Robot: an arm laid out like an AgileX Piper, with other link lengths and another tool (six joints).
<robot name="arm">
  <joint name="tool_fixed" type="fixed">
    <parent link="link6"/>
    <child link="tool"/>
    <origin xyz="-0.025 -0.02 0.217" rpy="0.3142 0 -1.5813"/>
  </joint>
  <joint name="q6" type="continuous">
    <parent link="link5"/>
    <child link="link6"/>
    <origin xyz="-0.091 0 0" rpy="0 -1.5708 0"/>
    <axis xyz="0 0 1"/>
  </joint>
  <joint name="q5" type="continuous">
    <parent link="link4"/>
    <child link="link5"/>
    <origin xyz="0 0 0" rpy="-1.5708 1.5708 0"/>
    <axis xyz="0 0 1"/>
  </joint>
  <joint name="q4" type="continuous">
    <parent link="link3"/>
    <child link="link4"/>
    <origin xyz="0.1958 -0.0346 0" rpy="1.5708 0 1.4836"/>
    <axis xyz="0 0 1"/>
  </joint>
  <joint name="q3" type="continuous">
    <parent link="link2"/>
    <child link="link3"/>
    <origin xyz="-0.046 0.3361 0" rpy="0 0 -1.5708"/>
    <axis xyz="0 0 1"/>
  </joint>
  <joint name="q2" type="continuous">
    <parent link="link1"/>
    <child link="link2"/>
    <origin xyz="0 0 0" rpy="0 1.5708 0"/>
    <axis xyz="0 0 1"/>
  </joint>
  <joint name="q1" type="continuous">
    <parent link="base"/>
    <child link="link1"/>
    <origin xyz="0 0 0.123" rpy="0 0 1.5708"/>
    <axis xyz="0 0 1"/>
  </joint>
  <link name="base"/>
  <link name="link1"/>
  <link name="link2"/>
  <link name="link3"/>
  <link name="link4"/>
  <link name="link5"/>
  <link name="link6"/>
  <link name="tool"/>
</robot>
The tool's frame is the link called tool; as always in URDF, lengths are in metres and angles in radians. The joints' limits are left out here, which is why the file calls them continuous.
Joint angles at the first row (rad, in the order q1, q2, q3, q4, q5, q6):
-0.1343, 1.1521, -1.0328, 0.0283, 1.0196, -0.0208
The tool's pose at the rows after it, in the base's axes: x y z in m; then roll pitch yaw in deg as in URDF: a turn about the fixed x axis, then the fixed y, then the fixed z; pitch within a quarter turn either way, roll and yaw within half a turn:
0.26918, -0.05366, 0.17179, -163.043, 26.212, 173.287
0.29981, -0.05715, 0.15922, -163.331, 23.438, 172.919
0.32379, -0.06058, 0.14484, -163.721, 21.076, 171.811
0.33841, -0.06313, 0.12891, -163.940, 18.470, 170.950
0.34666, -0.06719, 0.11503, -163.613, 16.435, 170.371
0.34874, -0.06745, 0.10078, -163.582, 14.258, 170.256
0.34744, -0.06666, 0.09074, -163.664, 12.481, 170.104
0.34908, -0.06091, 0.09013, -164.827, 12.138, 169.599
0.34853, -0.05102, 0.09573, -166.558, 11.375, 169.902
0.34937, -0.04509, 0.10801, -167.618, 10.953, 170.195
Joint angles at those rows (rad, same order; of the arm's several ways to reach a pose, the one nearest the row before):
-0.1343, 1.3070, -1.1218, 0.0304, 1.0159, -0.0209
-0.1343, 1.4406, -1.2058, 0.0324, 1.0146, -0.0164
-0.1359, 1.5506, -1.2756, 0.0324, 1.0152, 0.0000
-0.1383, 1.6385, -1.3268, 0.0324, 1.0235, 0.0123
-0.1406, 1.7011, -1.3566, 0.0239, 1.0262, 0.0245
-0.1406, 1.7474, -1.3650, 0.0238, 1.0262, 0.0267
-0.1406, 1.7762, -1.3666, 0.0258, 1.0299, 0.0286
-0.1406, 1.7835, -1.3778, 0.0473, 1.0391, 0.0266
-0.1406, 1.7845, -1.4119, 0.0820, 1.0856, 0.0073
-0.1406, 1.7845, -1.4758, 0.1008, 1.1571, 0.0000

